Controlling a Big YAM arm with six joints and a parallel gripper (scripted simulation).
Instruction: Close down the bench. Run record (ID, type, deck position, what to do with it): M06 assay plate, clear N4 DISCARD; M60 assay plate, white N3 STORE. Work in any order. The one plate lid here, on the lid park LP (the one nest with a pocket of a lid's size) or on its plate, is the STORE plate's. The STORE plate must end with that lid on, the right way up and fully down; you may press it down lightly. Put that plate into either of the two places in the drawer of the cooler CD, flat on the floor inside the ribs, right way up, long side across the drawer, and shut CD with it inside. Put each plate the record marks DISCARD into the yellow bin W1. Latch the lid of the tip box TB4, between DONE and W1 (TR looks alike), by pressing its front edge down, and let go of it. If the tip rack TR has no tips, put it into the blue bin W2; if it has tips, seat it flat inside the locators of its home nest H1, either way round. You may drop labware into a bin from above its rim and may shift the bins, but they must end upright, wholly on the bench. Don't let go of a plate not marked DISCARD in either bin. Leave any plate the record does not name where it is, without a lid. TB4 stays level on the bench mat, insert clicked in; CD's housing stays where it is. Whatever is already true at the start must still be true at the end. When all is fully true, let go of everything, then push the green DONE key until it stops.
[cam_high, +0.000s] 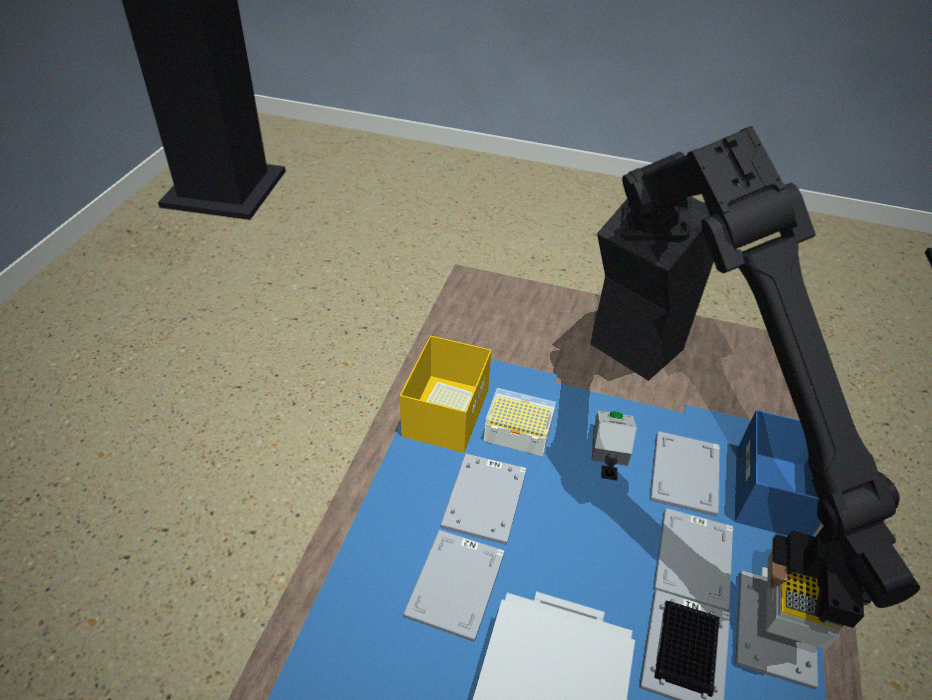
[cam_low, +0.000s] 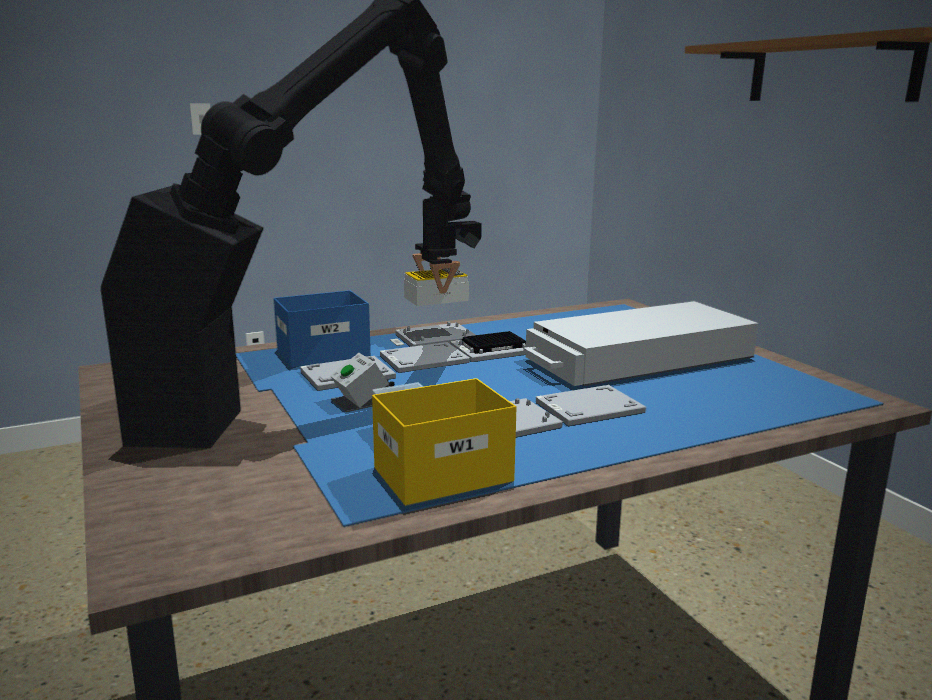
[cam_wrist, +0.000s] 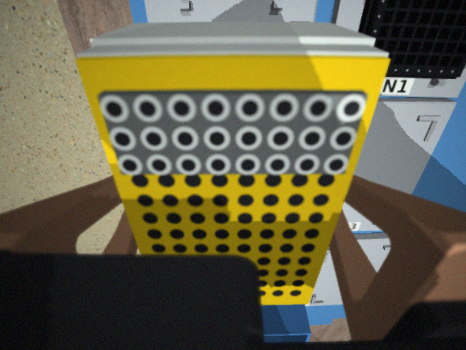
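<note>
My hand is 12 cm above the home nest H1. From my hand the other things lie so: nest N3 (10 cm behind, 12 cm to the right, 12 cm below); then tip rack TR (1 cm behind, 1 cm above); then black plate (7 cm ahead, 15 cm to the right, 11 cm below).
</note>
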